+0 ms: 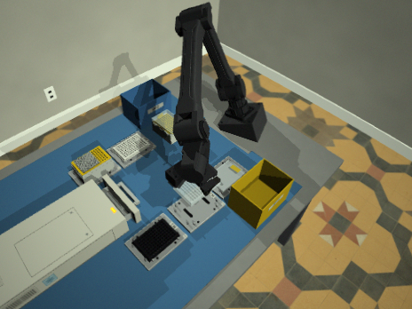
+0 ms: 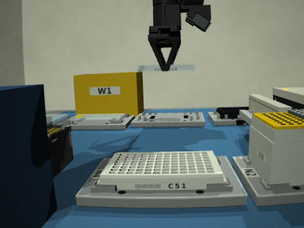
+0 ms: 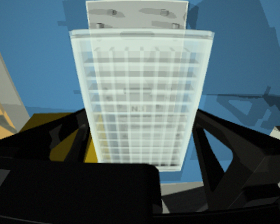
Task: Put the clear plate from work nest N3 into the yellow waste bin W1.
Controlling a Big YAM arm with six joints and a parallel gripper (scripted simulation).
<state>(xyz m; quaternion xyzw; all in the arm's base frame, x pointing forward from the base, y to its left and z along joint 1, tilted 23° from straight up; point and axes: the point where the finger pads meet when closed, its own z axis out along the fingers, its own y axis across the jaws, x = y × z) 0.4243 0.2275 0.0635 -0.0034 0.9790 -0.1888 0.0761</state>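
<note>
The yellow waste bin W1 is 170 mm behind my hand, 140 mm to the left of it and 90 mm below it. Also, from my hand: nest N3: 120 mm below; flat lid: 170 mm behind, 20 mm to the right, 110 mm below; clear plate: right at my hand.
</note>
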